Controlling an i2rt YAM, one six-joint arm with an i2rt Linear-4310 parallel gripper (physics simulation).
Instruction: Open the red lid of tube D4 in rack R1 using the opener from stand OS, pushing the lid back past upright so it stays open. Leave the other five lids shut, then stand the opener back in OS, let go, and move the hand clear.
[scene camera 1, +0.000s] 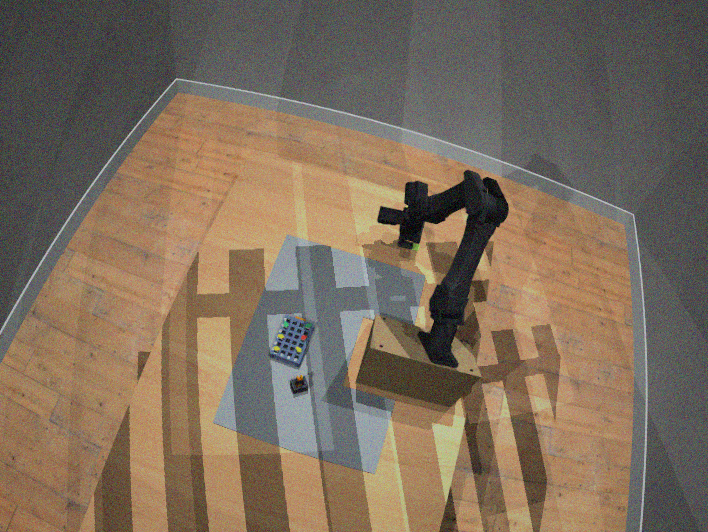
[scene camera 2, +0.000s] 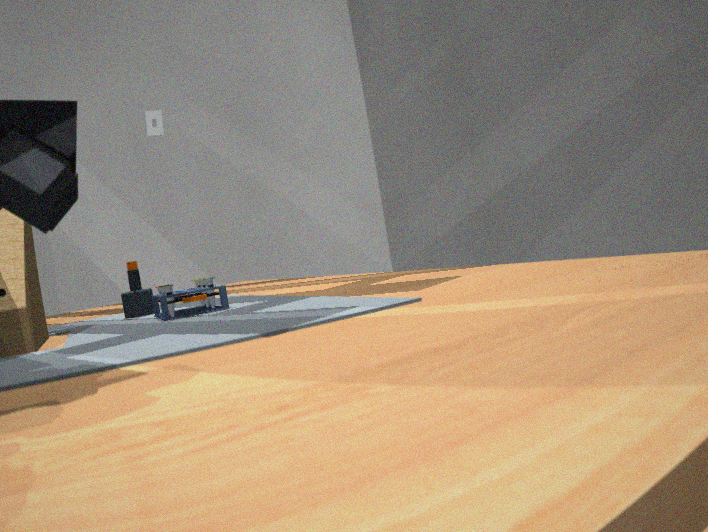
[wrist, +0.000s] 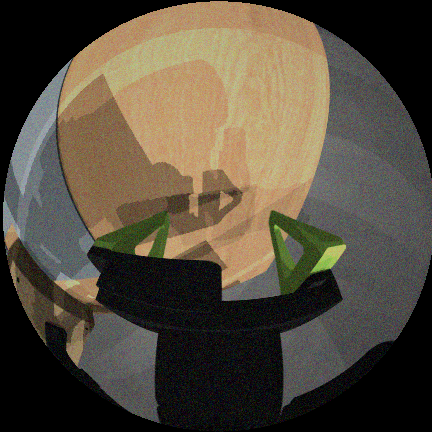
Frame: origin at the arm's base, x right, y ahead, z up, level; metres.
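Where they show: gripper, fingertip midpoint: (scene camera 1: 411, 232) (wrist: 218, 215); arm's base at its link origin: (scene camera 1: 436, 350).
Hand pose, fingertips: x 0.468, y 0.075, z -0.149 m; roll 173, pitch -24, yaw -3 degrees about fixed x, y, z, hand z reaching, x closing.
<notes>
Things, the pixels of their top centre, and the offset from my fingertips. Level surfaces: height alone.
- blue rack R1 at its top centre: (scene camera 2: 184, 281) (scene camera 1: 292, 335) dy +0.292, dx -0.446, dz +0.025 m
- red lid at its top centre: (scene camera 1: 303, 337) dy +0.262, dx -0.445, dz +0.025 m
- opener at its top centre: (scene camera 2: 131, 261) (scene camera 1: 299, 377) dy +0.249, dx -0.577, dz +0.068 m
- grey-blue mat at its surface level: dz -0.017 m
- wooden table at its surface level: dz -0.020 m
The blue rack R1 (scene camera 1: 284, 359) (scene camera 2: 163, 308) lies on the grey-blue mat, holding several tubes with yellow, green and red lids. The red lid (scene camera 1: 303, 338) sits on the rack's right side in scene camera 1; the lids look shut, but they are small. The opener (scene camera 1: 299, 378) (scene camera 2: 133, 277), dark with an orange top, stands upright in the small black stand OS (scene camera 1: 298, 387) (scene camera 2: 137, 303) beside the rack. My gripper (wrist: 218, 215) has green fingers spread wide; it is open and empty, high above the table beyond the mat's edge, well away from rack and stand. The rack does not show in the wrist view.
The grey-blue mat (scene camera 1: 349, 451) (scene camera 2: 320, 311) lies on the wooden table (scene camera 1: 171, 217) (scene camera 2: 457, 366). The arm stands on a wooden block (scene camera 1: 406, 374) (scene camera 2: 14, 326) at the mat's right edge in scene camera 1. Window shadows and the arm's shadow cross the table.
</notes>
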